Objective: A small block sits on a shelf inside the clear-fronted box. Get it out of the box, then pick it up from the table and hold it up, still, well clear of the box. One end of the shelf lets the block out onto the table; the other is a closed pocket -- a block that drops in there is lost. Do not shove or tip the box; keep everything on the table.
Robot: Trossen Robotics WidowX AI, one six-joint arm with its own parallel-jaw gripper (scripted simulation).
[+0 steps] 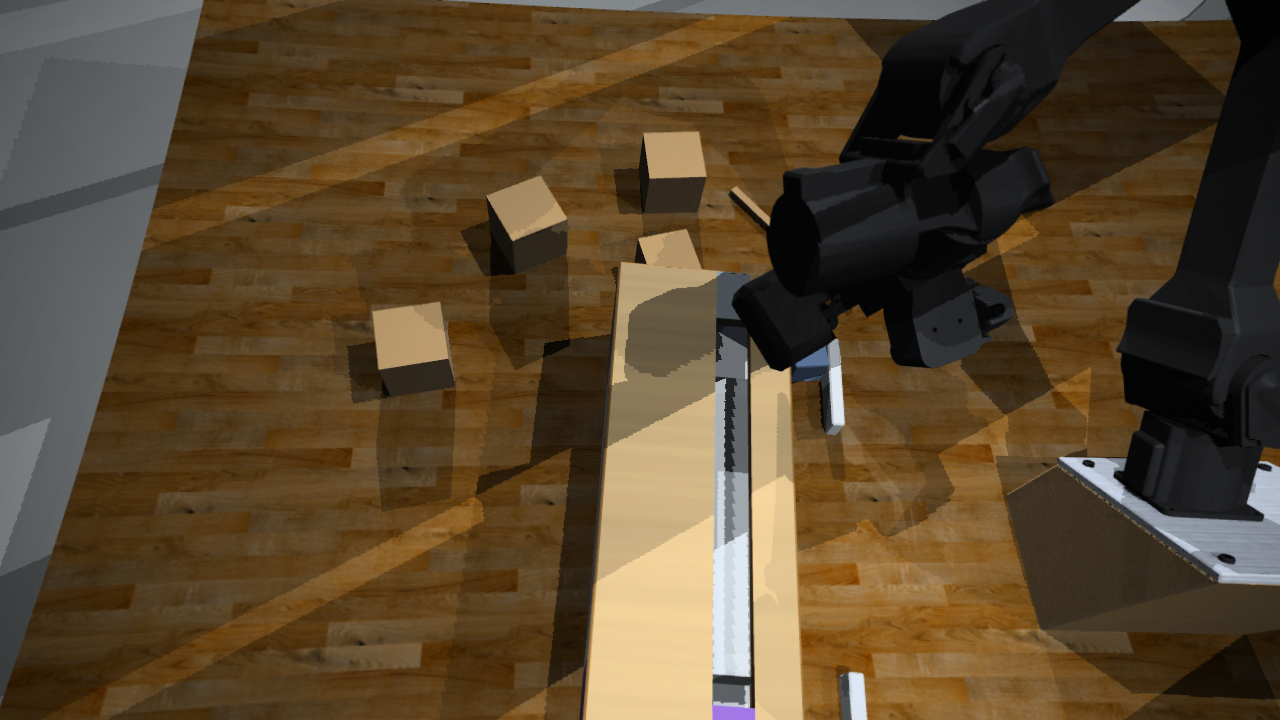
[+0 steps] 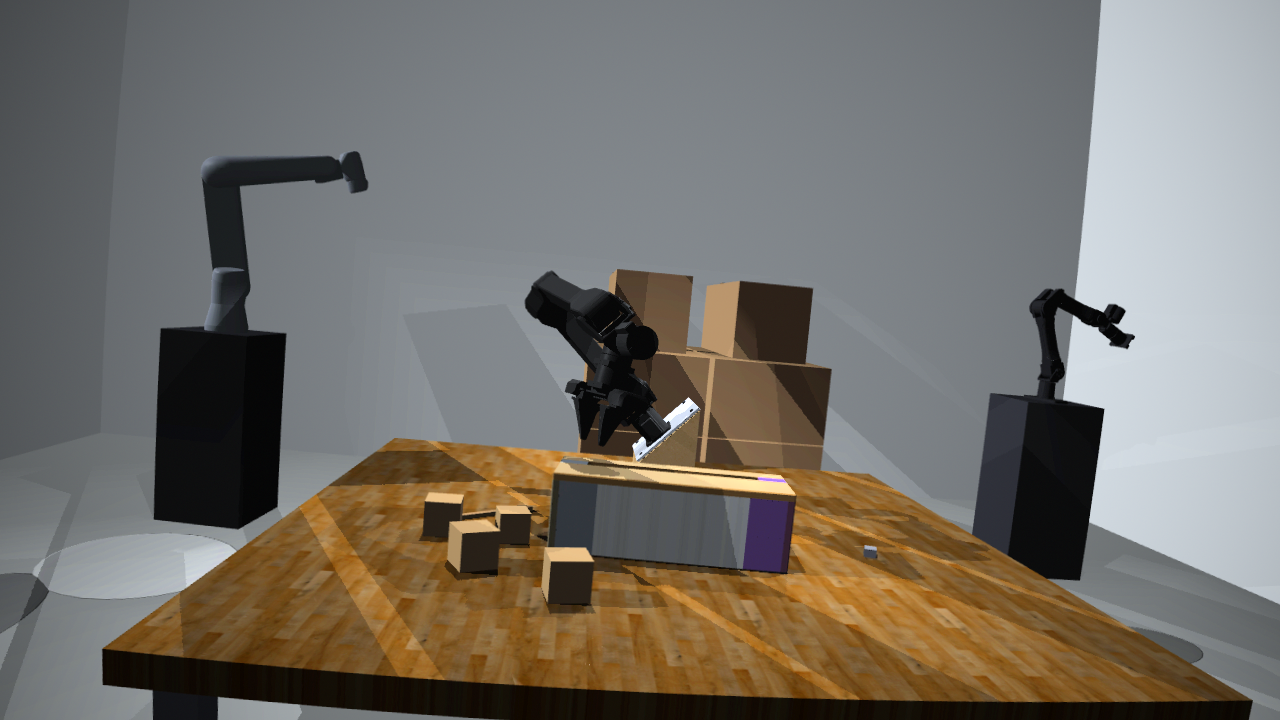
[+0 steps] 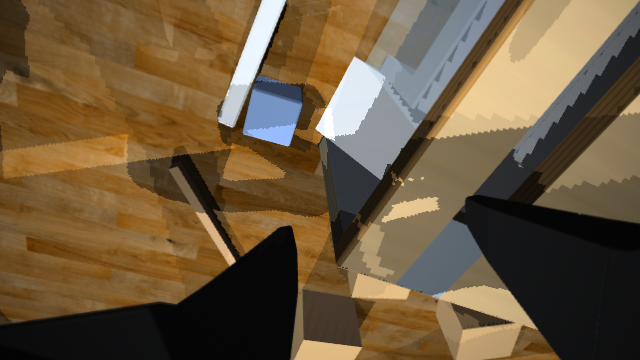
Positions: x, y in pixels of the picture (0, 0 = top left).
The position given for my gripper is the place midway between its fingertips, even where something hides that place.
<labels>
my gripper: image 1 811, 309; image 2 591, 442; image 3 379, 224
long box: image 1 695, 600; image 2; image 3
small blue block: image 1; image 3; not seen in image 2 (hidden by the long box)
same spot on long box: (image 3: 528, 108) = (image 2: 618, 463)
same spot on small blue block: (image 1: 812, 368) = (image 3: 278, 93)
</labels>
